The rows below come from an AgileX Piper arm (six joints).
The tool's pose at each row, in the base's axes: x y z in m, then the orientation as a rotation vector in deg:
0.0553 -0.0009 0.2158 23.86 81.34 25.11
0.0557 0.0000 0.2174 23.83 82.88 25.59
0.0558 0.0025 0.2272 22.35 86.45 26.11
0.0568 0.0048 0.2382 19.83 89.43 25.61
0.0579 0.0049 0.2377 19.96 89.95 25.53
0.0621 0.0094 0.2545 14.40 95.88 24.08
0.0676 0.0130 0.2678 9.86 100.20 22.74
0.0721 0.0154 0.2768 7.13 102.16 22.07
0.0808 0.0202 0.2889 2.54 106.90 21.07
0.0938 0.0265 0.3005 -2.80 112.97 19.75
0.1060 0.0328 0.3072 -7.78 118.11 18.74
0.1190 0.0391 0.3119 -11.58 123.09 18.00
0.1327 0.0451 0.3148 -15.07 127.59 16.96
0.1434 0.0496 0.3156 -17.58 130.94 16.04
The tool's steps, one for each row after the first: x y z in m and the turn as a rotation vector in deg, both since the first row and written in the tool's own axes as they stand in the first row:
-0.0008 0.0016 0.0006 0.13 1.59 0.19
-0.0078 0.0088 0.0017 -0.19 5.24 -0.61
-0.0158 0.0165 0.0038 -0.77 8.19 -2.65
-0.0152 0.0163 0.0048 -0.50 8.65 -2.65
-0.0266 0.0287 0.0107 -1.71 14.58 -7.20
-0.0354 0.0385 0.0175 -2.68 18.99 -10.88
-0.0413 0.0451 0.0229 -3.50 21.12 -12.94
-0.0482 0.0552 0.0328 -4.47 26.18 -16.27
-0.0534 0.0660 0.0468 -5.26 32.68 -20.10
-0.0545 0.0744 0.0596 -6.18 38.40 -23.38
-0.0539 0.0817 0.0729 -6.50 43.86 -25.72
-0.0519 0.0877 0.0867 -6.58 48.78 -28.00
-0.0491 0.0915 0.0974 -6.48 52.42 -29.68

